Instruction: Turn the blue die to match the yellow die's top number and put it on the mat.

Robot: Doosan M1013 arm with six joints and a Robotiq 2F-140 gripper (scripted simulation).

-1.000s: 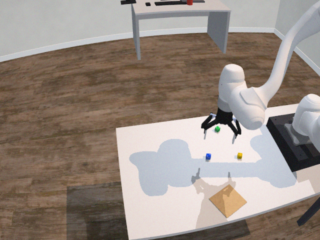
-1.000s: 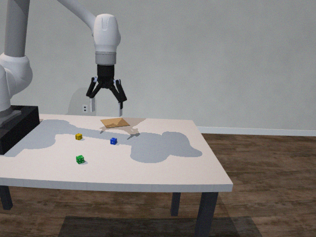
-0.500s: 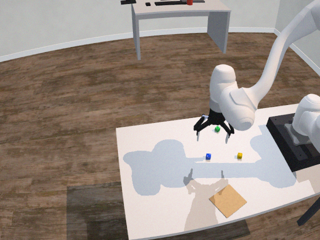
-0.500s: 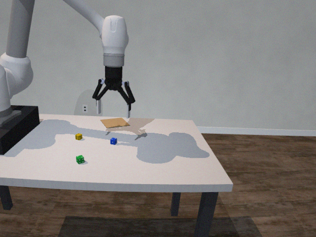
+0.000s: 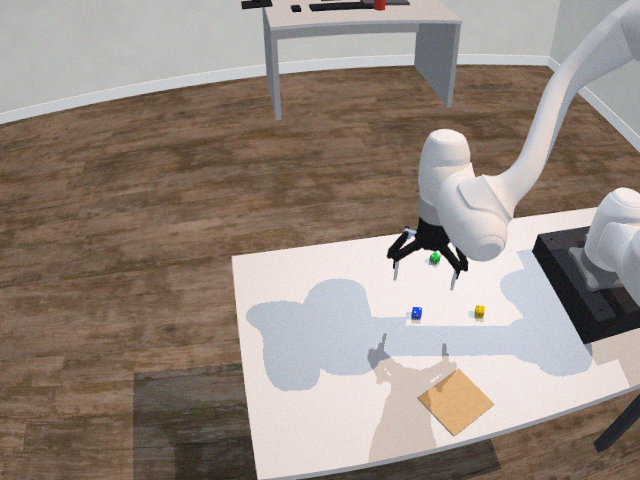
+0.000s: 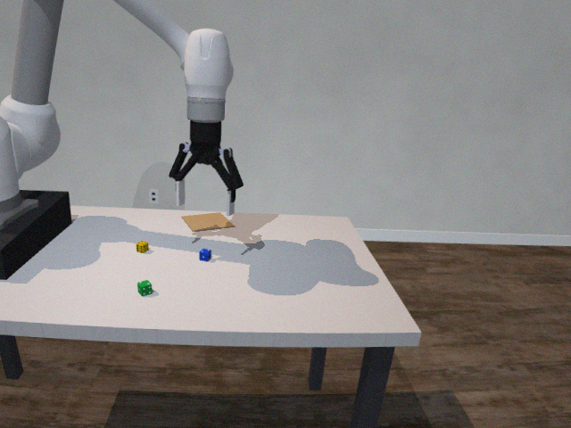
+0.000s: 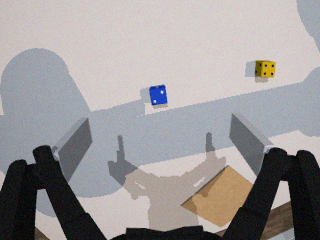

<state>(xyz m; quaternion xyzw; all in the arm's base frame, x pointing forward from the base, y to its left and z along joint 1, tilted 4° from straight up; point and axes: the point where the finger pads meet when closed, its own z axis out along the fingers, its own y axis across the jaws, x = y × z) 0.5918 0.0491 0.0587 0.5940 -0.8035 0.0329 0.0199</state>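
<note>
Now: hand 14 cm above the blue die. From my hand the other things lie so: yellow die: 18 cm behind, 1 cm to the left, 14 cm below; then tan mat: 6 cm behind, 28 cm to the left, 15 cm below; then green die: 9 cm behind, 20 cm to the right, 14 cm below.
</note>
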